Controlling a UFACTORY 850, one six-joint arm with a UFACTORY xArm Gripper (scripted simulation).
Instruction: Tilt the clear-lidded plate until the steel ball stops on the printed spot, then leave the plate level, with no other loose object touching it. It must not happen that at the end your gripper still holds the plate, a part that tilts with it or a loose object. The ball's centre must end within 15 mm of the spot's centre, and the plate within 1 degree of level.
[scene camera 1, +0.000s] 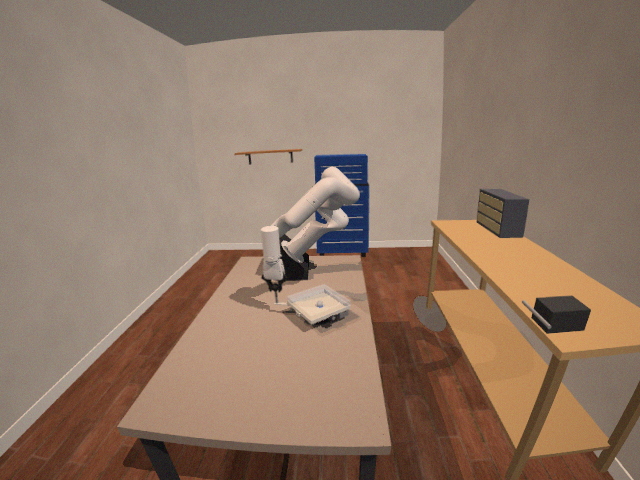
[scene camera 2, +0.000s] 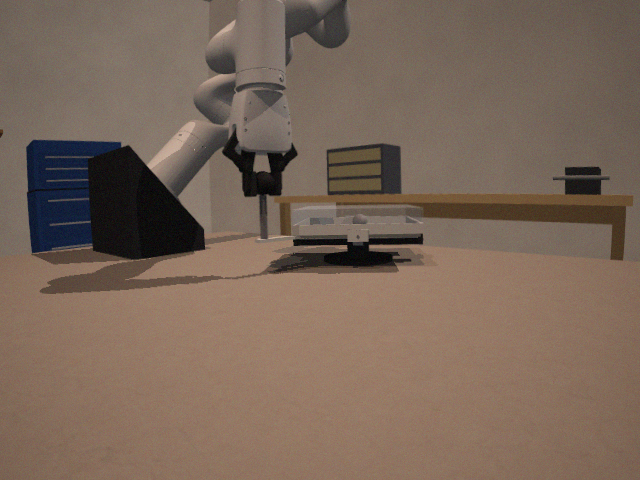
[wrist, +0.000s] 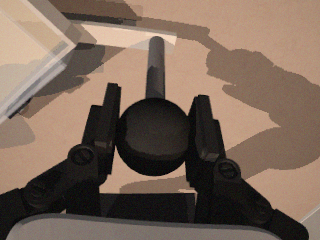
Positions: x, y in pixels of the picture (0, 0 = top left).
The gripper (scene camera 2: 262, 196): 66 cm from the lens. A clear-lidded plate (scene camera 2: 407, 221) is 69 cm from the lens.
